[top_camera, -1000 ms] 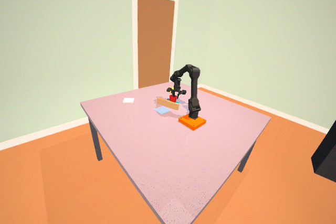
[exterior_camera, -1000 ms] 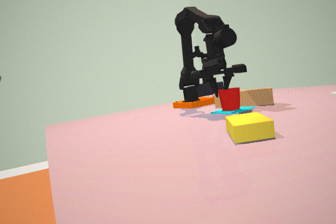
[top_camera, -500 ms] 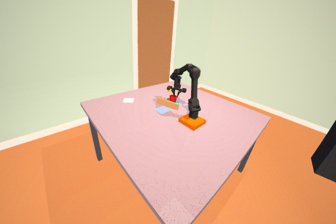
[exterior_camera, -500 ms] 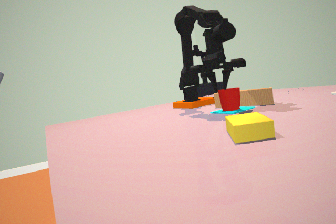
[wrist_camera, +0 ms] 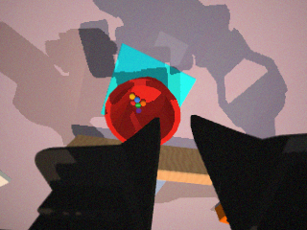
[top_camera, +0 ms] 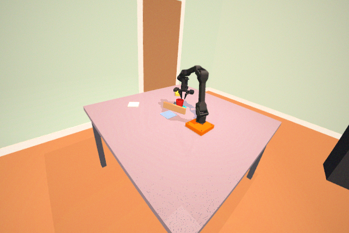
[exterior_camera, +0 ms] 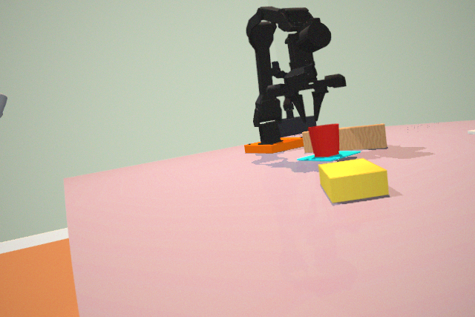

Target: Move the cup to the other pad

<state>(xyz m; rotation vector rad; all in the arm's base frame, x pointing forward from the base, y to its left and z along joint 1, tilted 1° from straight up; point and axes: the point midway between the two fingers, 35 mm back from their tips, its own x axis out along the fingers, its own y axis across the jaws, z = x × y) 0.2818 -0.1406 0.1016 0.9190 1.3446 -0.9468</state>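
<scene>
The red cup is 50 mm below my gripper tip, 30 mm ahead of it and 10 mm to the left of it. The rest, counted from my gripper tip: cyan pad: 100 mm below, 30 mm ahead, 10 mm to the left; wooden wall: 110 mm to the left, 70 mm below, 20 mm ahead; light blue pad: 200 mm to the left, 100 mm below.
</scene>
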